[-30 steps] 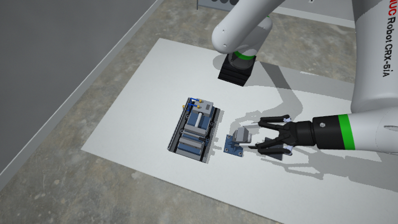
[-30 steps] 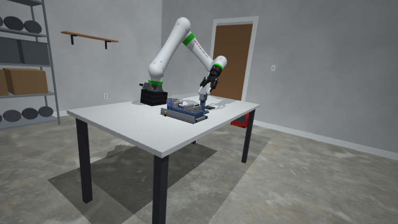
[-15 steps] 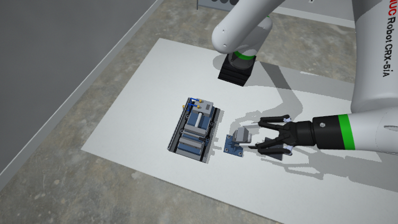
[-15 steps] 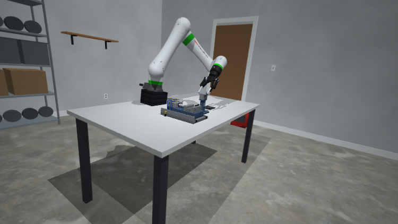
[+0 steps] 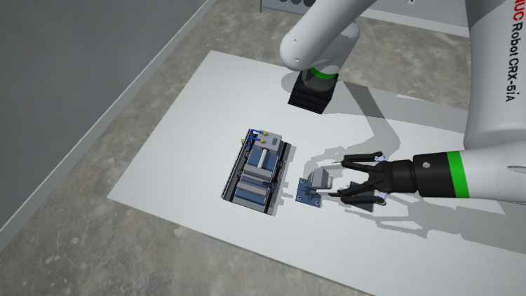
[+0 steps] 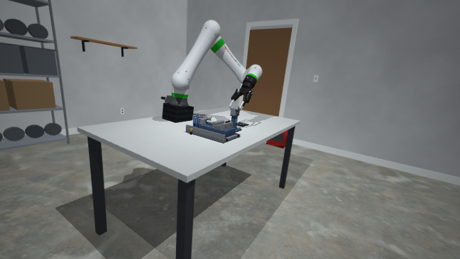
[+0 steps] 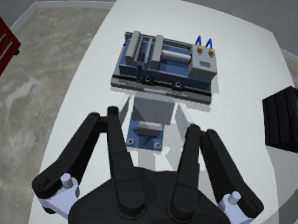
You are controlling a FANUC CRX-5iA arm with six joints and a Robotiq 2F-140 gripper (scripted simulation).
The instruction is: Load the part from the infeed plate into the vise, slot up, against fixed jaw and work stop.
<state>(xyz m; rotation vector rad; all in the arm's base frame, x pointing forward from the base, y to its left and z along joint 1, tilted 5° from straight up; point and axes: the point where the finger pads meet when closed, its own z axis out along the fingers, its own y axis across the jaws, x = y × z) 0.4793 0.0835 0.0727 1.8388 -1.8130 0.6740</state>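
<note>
The part is 2 cm to the right of my hand and 3 cm below it. Also, from my hand: air cylinder rod (5 cm behind, 22 cm to the right, 10 cm below); then vise (3 cm behind, 22 cm to the right, 14 cm below); then dark infeed plate (4 cm behind, 18 cm to the left, 17 cm below).
</note>
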